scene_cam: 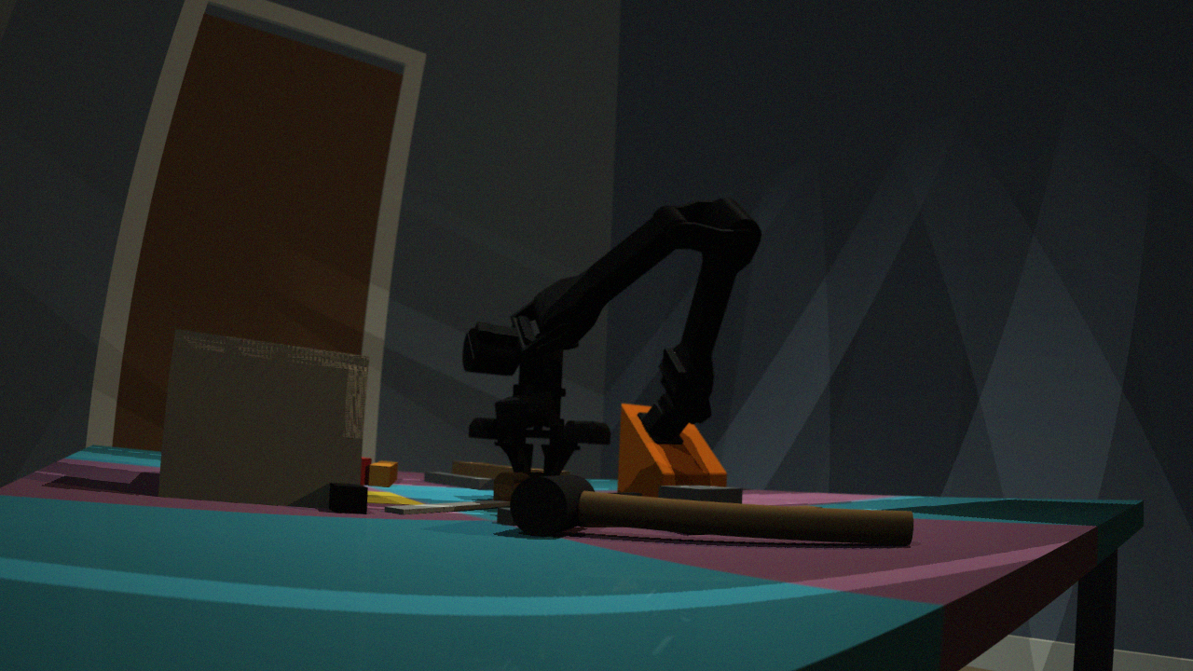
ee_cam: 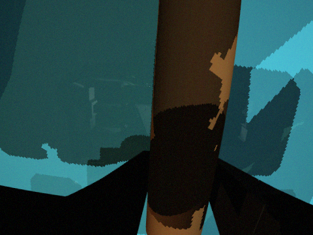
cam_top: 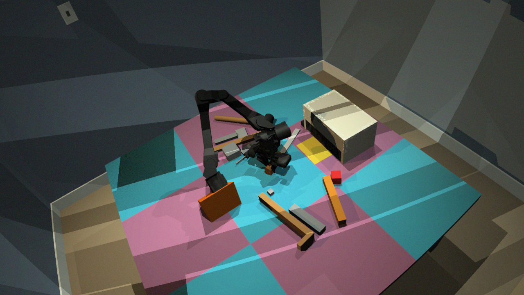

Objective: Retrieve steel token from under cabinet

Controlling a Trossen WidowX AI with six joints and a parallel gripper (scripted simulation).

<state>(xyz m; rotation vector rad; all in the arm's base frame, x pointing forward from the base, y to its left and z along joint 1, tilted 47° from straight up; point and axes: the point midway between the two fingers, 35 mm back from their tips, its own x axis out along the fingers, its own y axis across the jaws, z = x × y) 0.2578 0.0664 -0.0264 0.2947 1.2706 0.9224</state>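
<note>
My gripper tip is 80 mm past the small grey cube and 100 mm to the left of it. The rest, counted from my gripper tip: screwdriver 40 mm behind, 140 mm to the left; then long wooden stick 50 mm behind, 260 mm to the left; then grey block 90 mm behind, 210 mm to the left, 10 mm above.
</note>
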